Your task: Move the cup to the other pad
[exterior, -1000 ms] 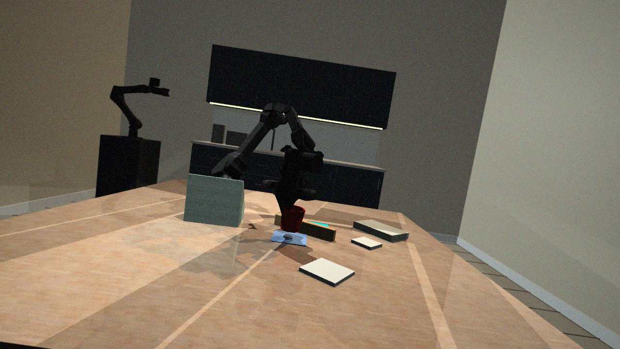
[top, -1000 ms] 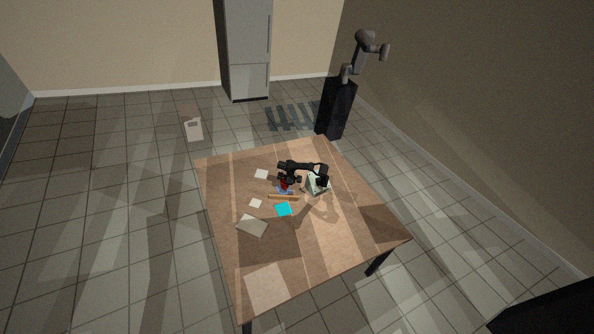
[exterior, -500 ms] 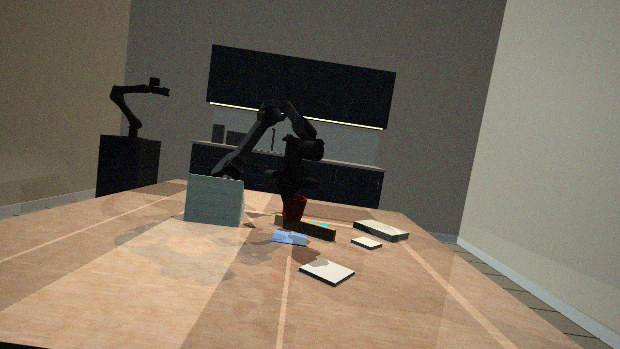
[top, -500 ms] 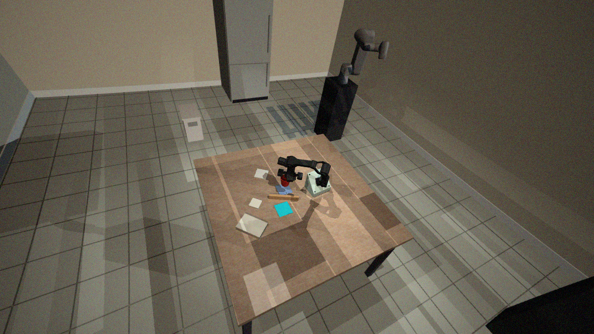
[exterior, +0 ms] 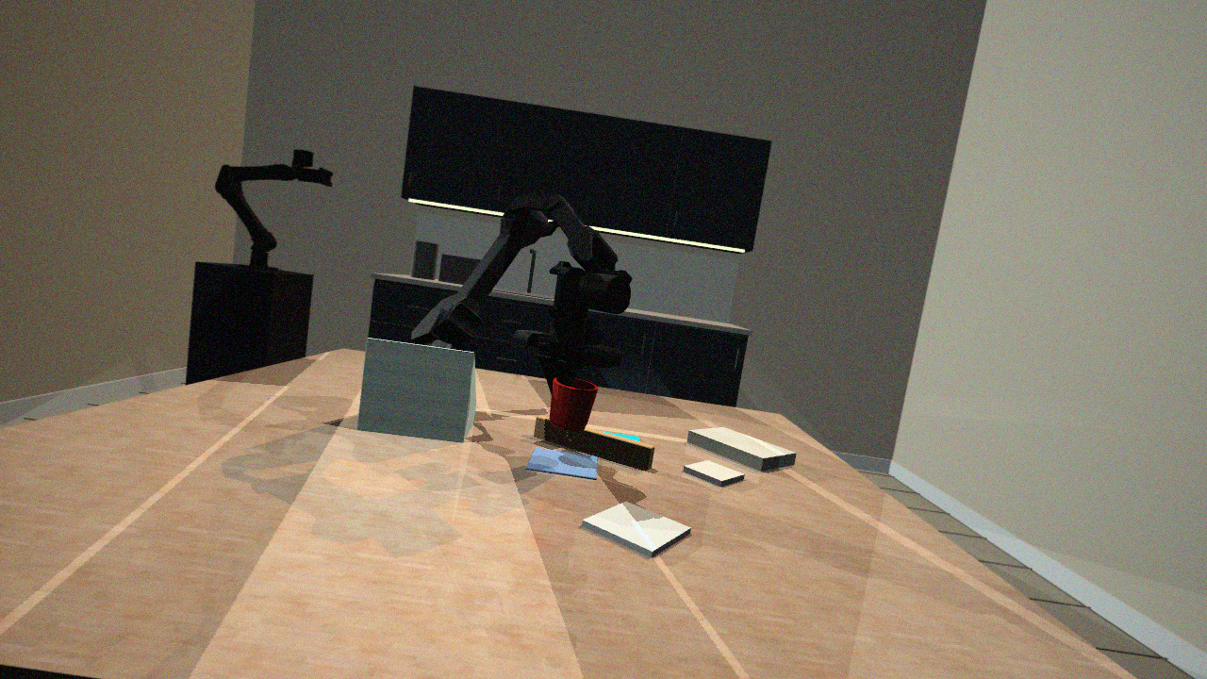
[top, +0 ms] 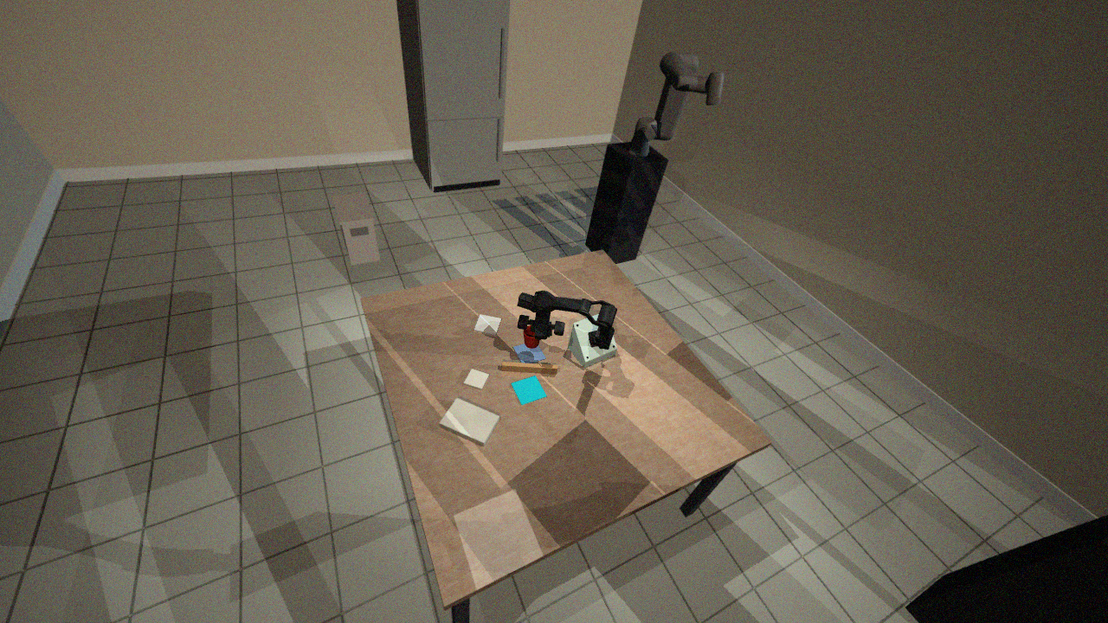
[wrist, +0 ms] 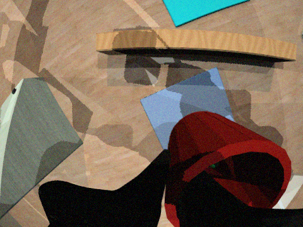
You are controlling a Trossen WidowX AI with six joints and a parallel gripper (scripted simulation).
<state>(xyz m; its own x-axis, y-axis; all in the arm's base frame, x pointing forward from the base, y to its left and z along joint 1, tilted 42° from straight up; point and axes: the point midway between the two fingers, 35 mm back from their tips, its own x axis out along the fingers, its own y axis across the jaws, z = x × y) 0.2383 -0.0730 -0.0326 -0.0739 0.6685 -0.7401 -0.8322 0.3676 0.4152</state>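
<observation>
Now: the teal pad 16 cm to the left of my gripper tip, 11 cm below it and 11 cm ahead of it. The rest, counted from my gripper tip: wooden bar: 9 cm below, 7 cm to the left, 7 cm ahead; then red cup: 3 cm ahead, 2 cm to the right.
</observation>
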